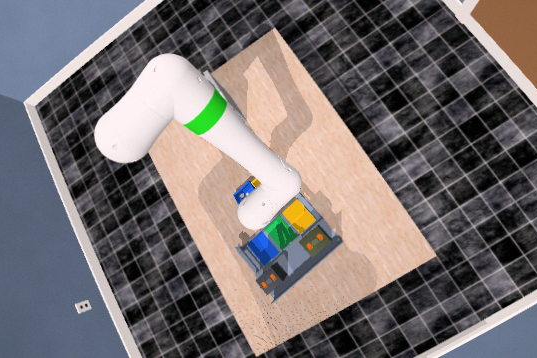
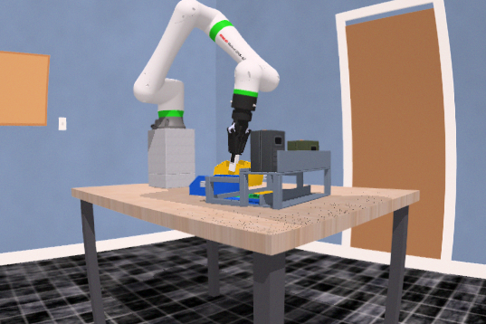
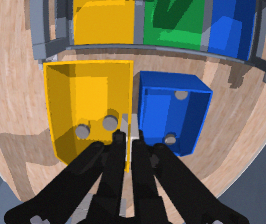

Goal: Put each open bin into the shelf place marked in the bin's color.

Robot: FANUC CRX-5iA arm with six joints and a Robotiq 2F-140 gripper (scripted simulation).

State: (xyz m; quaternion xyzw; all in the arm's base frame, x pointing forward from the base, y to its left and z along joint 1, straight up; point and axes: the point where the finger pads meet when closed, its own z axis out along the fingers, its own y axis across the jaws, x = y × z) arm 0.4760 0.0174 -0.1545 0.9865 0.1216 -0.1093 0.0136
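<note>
The yellow bin is 40 mm to the left of my hand, 40 mm below it and 20 mm behind it. Round my hand: dark box (310 mm ahead, 110 mm to the right, 40 mm above); then blue bin (80 mm below, 70 mm to the right, 30 mm behind).
</note>
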